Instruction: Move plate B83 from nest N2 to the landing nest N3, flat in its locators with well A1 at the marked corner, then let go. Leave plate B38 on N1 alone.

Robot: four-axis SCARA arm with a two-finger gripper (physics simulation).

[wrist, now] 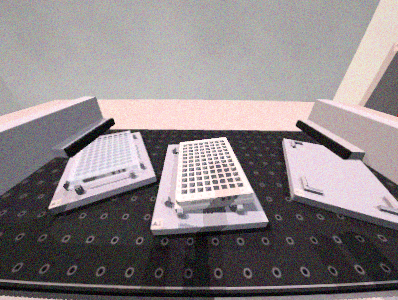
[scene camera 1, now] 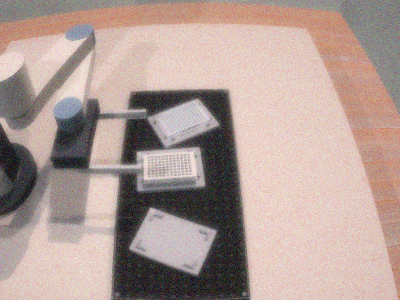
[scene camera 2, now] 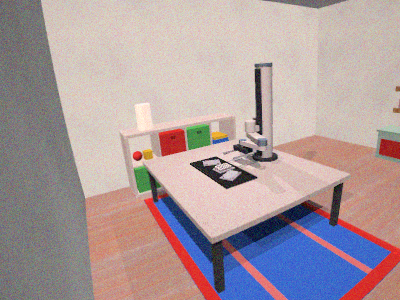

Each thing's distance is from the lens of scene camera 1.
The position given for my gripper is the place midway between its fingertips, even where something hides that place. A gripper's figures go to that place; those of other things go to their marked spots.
my gripper (scene camera 1: 143,139): 87 cm
white well plate (scene camera 1: 186,118): 103 cm
